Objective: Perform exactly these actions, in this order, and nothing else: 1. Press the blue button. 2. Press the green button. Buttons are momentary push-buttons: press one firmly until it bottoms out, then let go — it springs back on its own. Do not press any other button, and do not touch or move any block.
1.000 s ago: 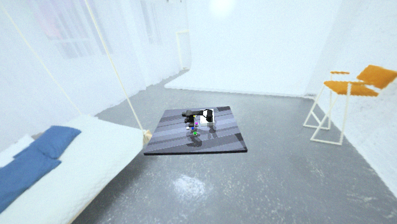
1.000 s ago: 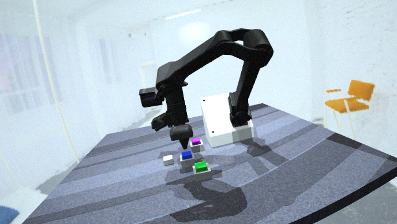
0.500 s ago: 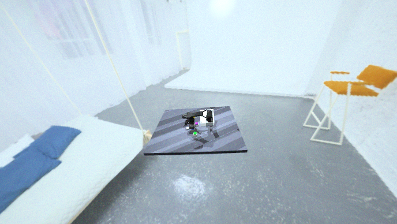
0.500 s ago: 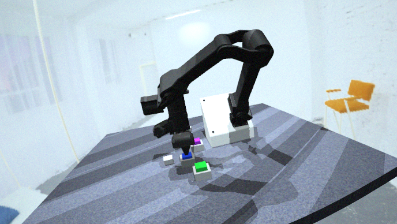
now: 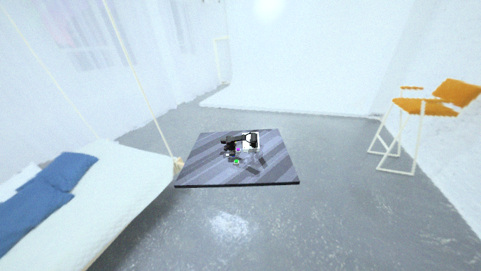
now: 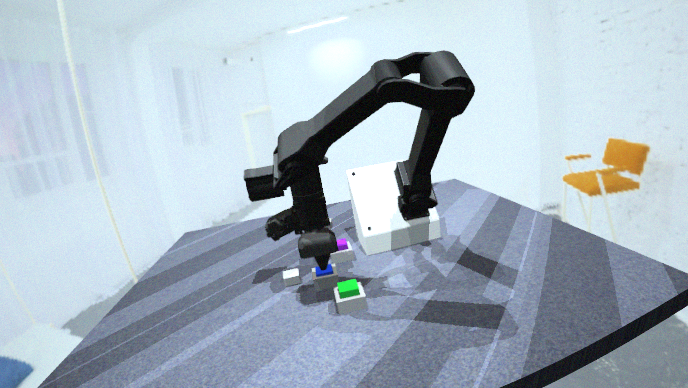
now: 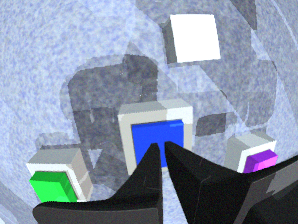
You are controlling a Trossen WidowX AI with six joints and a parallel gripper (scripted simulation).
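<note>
Right now my gripper tip is 1 cm above the blue button. Round my gripper tip: green button: 9 cm to the left, 4 cm behind; then purple button: 10 cm to the right, 4 cm behind; then small white block: 7 cm ahead, 3 cm to the right, 2 cm below.
</note>
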